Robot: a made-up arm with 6 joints. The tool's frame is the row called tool.
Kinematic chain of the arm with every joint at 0, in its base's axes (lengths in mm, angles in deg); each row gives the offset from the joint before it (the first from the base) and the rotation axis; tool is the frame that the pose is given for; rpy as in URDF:
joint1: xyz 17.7 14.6 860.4 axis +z
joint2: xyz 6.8 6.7 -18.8 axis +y
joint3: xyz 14.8 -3 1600.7 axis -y
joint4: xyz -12.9 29.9 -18 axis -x
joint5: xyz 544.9 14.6 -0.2 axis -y
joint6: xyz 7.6 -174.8 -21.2 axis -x
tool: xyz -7.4 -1.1 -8.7 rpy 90 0 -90
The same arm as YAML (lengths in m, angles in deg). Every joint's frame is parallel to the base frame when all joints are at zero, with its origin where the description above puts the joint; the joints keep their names.
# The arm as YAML. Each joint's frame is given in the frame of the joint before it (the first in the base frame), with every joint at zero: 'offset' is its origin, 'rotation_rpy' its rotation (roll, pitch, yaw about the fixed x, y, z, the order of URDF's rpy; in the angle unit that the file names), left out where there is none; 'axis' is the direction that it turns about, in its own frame. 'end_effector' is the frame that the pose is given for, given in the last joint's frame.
length_unit: m
angle_unit: deg
chain:
  - id: joint1
    offset: [0.0177, 0.0146, 0.8604]
    axis: [0.0, 0.0, 1.0]
  - id: joint2
    offset: [0.0068, 0.0067, -0.0188]
    axis: [0.0, 1.0, 0.0]
  - id: joint3
    offset: [0.0148, -0.003, 1.6007]
    axis: [0.0, -1.0, 0.0]
  - id: joint4
    offset: [-0.0129, 0.0299, -0.018]
    axis: [-1.0, 0.0, 0.0]
  - id: joint5
    offset: [0.5449, 0.0146, -0.0002]
    axis: [0.0, -1.0, 0.0]
  - id: joint6
    offset: [0.0076, -0.1748, -0.0212]
    axis: [-1.0, 0.0, 0.0]
end_effector:
  offset: [-0.0074, -0.0011, -0.0087]
  rotation_rpy: [90.0, 0.0, -90.0]

